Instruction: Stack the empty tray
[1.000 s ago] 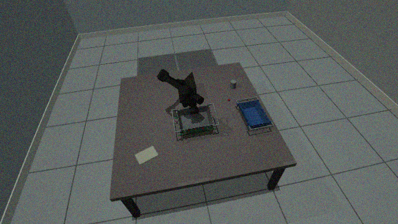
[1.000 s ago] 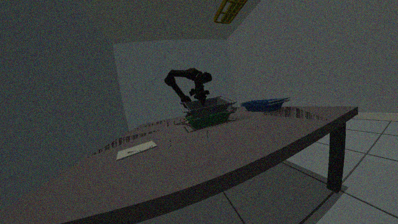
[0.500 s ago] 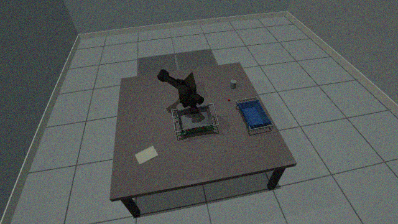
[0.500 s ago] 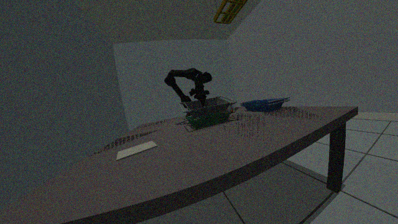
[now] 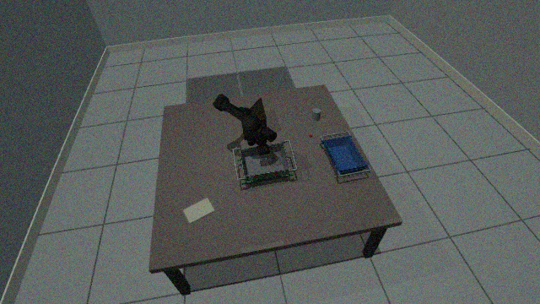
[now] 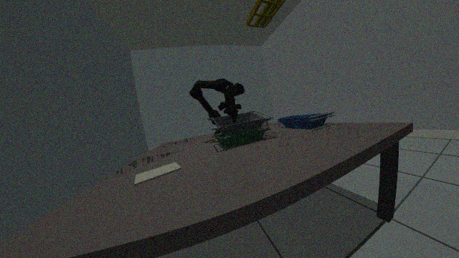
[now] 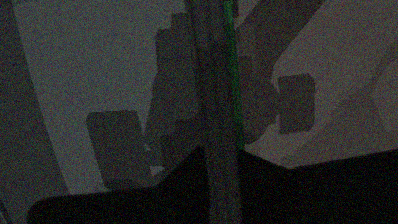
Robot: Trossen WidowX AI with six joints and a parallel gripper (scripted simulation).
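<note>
Right now the grey tray is 7 cm ahead of my gripper tip, 1 cm to the right of it and 1 cm above it. Also, from my gripper tip: red block: 15 cm behind, 38 cm to the left, 11 cm below; then pale flat card: 21 cm ahead, 42 cm to the right, 11 cm below.
</note>
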